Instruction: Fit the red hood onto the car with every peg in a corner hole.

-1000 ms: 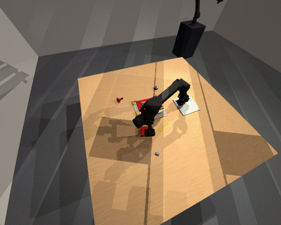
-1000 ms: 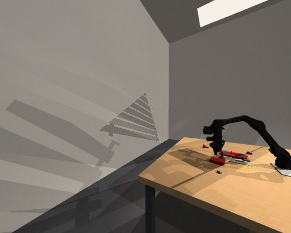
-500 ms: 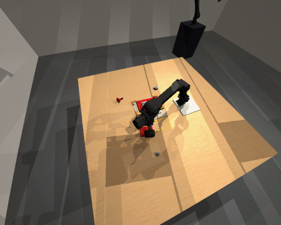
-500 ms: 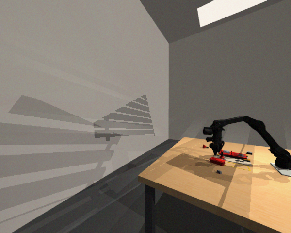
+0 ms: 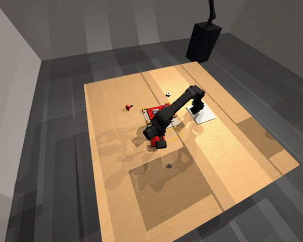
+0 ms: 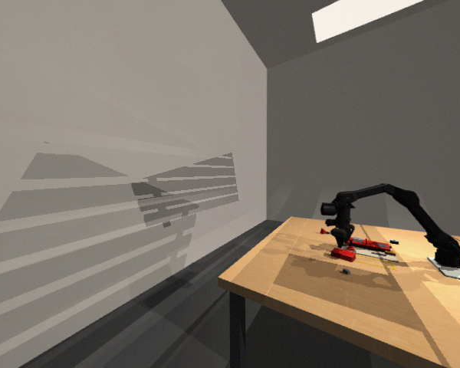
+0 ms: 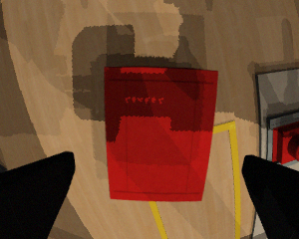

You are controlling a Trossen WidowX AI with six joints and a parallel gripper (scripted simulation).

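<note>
Now: gripper tip 40 mm above the red hood. Round my gripper tip: grey jig (130 mm behind, 190 mm to the right, 50 mm below); small wheel (320 mm behind, 350 mm to the right, 50 mm below).
</note>
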